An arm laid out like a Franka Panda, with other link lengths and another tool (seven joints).
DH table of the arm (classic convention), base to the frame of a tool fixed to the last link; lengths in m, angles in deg. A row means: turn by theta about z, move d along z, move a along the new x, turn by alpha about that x. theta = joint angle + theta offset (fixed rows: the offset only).
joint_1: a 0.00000, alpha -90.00, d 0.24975, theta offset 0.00
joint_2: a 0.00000, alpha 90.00, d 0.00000, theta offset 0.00
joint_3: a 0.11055, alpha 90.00, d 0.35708, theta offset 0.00
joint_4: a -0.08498, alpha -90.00, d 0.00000, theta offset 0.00
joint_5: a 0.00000, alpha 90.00, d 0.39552, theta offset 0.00
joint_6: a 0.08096, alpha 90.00, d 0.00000, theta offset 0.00
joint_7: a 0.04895, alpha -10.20, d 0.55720, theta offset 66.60
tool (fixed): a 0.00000, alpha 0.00, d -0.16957, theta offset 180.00
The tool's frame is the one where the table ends.
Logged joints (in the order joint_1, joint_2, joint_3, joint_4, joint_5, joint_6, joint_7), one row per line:
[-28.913, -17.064, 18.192, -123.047, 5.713, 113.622, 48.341]
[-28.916, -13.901, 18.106, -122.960, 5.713, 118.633, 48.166]
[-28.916, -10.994, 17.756, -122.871, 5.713, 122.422, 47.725]
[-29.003, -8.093, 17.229, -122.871, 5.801, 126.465, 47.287]
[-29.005, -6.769, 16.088, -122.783, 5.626, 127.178, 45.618]
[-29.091, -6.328, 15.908, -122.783, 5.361, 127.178, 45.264]
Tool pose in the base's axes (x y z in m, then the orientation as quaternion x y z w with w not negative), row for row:
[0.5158, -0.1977, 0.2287, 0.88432, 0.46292, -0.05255, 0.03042]
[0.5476, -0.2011, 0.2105, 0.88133, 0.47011, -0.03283, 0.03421]
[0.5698, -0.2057, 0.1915, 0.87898, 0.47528, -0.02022, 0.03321]
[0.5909, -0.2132, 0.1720, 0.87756, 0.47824, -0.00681, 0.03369]
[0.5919, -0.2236, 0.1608, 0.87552, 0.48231, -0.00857, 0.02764]
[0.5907, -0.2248, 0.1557, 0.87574, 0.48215, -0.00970, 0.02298]
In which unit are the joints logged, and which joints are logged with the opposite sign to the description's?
The joints are logged in degrees. Opposite sign: joint_5.
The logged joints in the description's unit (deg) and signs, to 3 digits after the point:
[-28.913, -17.064, 18.192, -123.047, -5.713, 113.622, 48.341]
[-28.916, -13.901, 18.106, -122.960, -5.713, 118.633, 48.166]
[-28.916, -10.994, 17.756, -122.871, -5.713, 122.422, 47.725]
[-29.003, -8.093, 17.229, -122.871, -5.801, 126.465, 47.287]
[-29.005, -6.769, 16.088, -122.783, -5.626, 127.178, 45.618]
[-29.091, -6.328, 15.908, -122.783, -5.361, 127.178, 45.264]

